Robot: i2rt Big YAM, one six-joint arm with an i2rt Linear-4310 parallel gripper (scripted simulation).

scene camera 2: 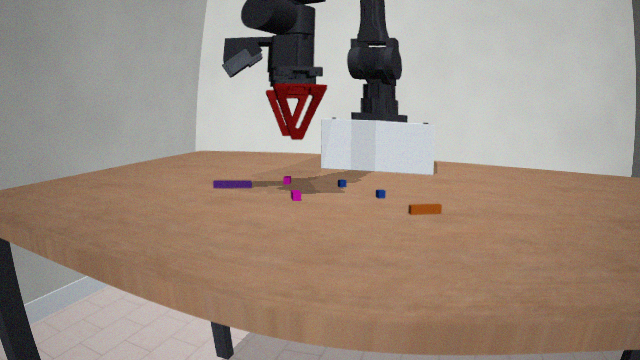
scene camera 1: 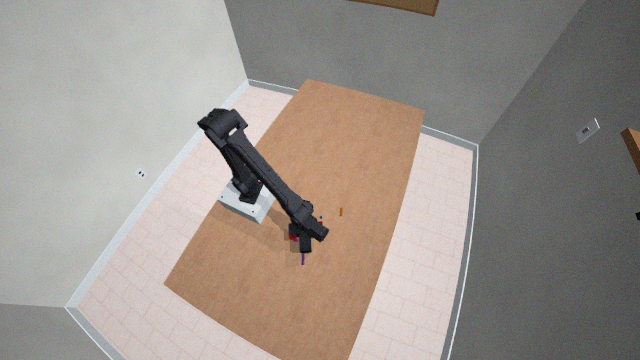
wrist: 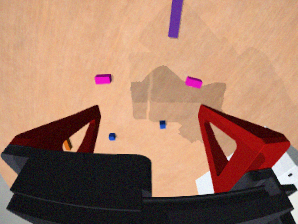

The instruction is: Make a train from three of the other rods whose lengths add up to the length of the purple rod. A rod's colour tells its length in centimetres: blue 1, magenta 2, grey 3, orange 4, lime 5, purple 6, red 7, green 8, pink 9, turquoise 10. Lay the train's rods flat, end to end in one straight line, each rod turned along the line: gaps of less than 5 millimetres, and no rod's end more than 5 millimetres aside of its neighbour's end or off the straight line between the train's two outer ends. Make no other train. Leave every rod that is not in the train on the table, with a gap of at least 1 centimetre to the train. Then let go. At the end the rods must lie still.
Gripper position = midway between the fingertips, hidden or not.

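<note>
What I can see here is my gripper (scene camera 2: 291, 137), and the wrist view gives me a sight of the gripper (wrist: 149, 110) as well.
</note>
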